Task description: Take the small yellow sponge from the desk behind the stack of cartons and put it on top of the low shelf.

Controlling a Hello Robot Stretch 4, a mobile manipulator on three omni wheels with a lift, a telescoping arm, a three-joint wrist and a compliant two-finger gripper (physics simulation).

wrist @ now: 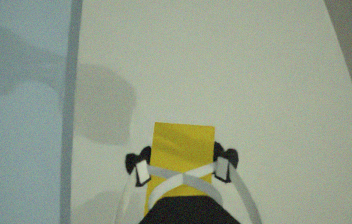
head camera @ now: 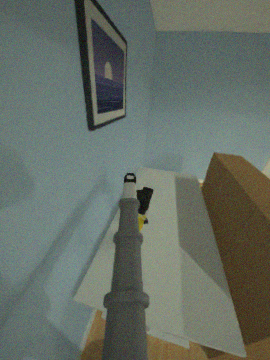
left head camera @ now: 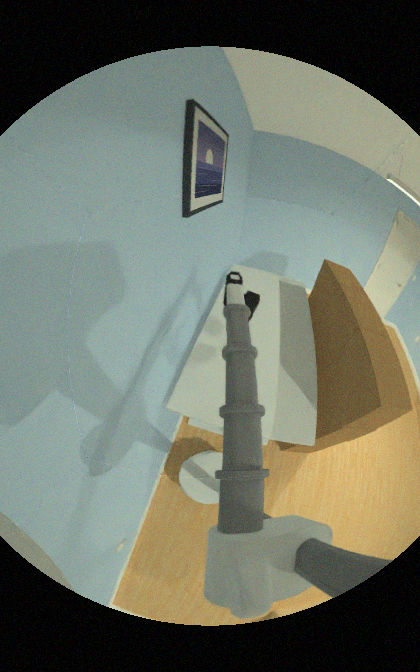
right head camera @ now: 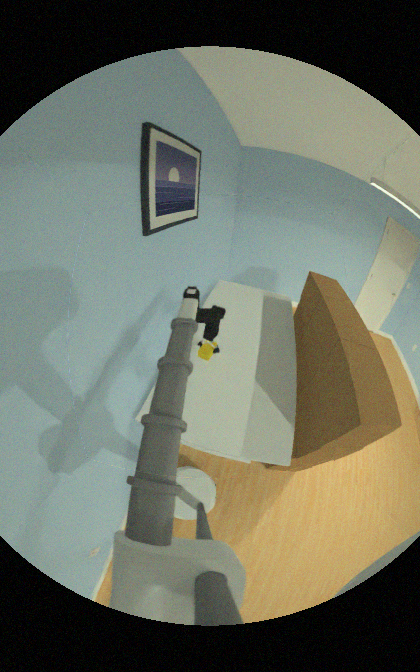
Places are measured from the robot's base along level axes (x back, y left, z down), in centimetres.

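Pixels of known places: gripper, fingertip midpoint: (wrist: 182,156) (head camera: 139,221).
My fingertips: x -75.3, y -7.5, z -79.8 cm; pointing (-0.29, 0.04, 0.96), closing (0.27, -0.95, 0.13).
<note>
Behind a point stands the place of what it marks.
The small yellow sponge (head camera: 141,223) @[y -8.4, x -70.2, z -83.3 cm] (right head camera: 206,351) (wrist: 182,142) @[y -8.3, x -76.3, z -83.6 cm] is between the two fingertips of my gripper (right head camera: 208,348) (wrist: 182,156) @[y -7.5, x -75.3, z -79.8 cm], which is shut on it. Both black fingertips press its sides in the wrist view. The sponge appears to be held above the white desk (head camera: 162,285) @[y -19.1, x -41.0, z -69.2 cm] (left head camera: 200,392) (right head camera: 220,415) (wrist: 250,75) @[y -22.2, x -85.2, z -69.2 cm], with shadows on the desk to its left. The arm hides the fingers and sponge in the left head view. The tall brown stack of cartons (head camera: 235,240) @[y -72.0, x -64.2, z -74.9 cm] (left head camera: 345,360) (right head camera: 325,380) stands at the desk's right side. The low shelf cannot be made out.
The blue wall runs along the desk's left edge, with a framed picture (head camera: 107,75) @[y 12.9, x -92.7, z -161.2 cm] (left head camera: 207,160) (right head camera: 175,180) above. A round white object (left head camera: 200,480) (right head camera: 199,492) stands on the wooden floor (left head camera: 350,480) (right head camera: 300,520) before the desk. A pale door (left head camera: 392,265) (right head camera: 382,270) is behind the cartons.
</note>
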